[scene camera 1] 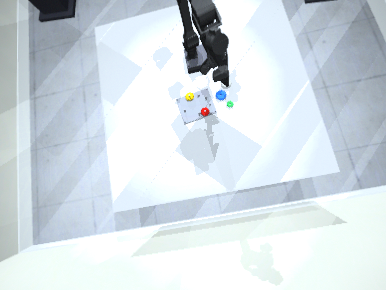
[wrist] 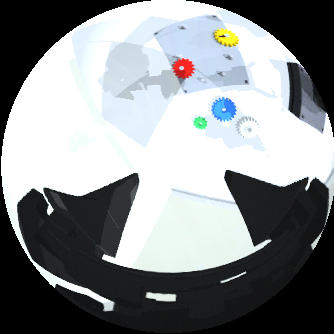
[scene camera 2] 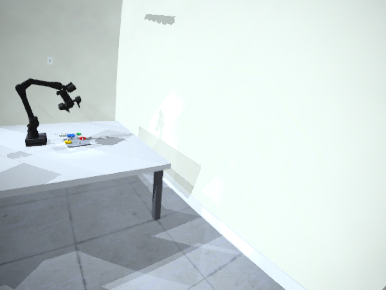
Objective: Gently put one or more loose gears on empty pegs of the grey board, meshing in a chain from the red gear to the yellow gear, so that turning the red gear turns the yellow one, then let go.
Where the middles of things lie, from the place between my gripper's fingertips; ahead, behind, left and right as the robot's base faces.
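Here's where my hand is: 23 cm above the grey board (scene camera 1: 193, 107), 1 cm short of it and 16 cm to the left of it.
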